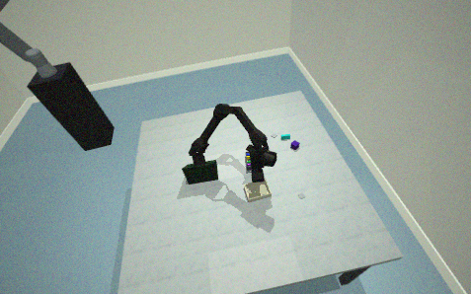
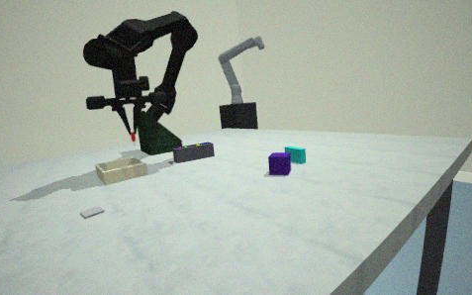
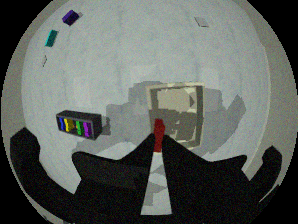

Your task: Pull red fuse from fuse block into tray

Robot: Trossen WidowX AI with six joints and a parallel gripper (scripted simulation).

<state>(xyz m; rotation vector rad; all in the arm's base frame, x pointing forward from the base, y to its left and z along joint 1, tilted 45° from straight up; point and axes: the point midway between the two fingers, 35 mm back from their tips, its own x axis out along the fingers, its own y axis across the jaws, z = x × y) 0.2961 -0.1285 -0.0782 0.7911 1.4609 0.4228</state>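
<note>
The beige tray lies 10 cm below my gripper tip, 4 cm to the right of it and 2 cm behind it. Round my gripper tip: purple cube: 31 cm ahead, 20 cm to the left, 8 cm below; then teal block: 29 cm to the left, 28 cm ahead, 8 cm below; then red fuse: 1 cm below.
</note>
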